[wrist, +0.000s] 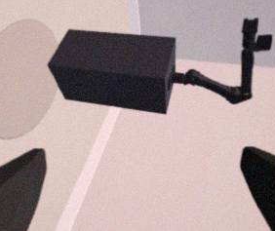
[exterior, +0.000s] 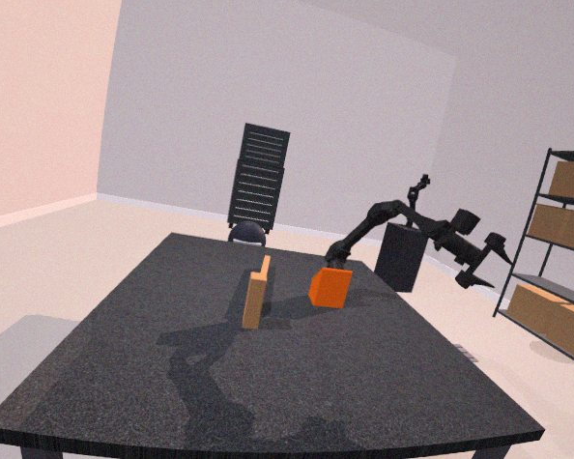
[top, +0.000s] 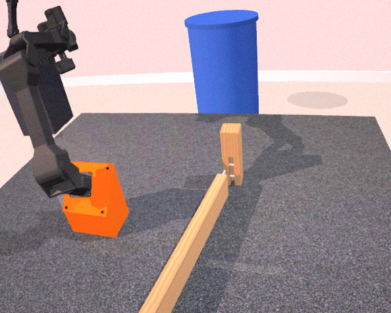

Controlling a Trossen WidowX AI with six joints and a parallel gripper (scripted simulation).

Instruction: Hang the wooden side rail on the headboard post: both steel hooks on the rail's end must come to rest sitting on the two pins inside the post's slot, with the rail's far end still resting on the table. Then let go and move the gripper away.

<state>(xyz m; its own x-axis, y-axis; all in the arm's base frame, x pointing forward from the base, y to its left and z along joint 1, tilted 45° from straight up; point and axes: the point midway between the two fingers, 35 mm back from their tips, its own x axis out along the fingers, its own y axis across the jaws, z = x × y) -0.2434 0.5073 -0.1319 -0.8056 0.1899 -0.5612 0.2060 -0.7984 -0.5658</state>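
My gripper tip is 670 mm short of the wooden headboard post, 290 mm to the left of it and 280 mm above it.
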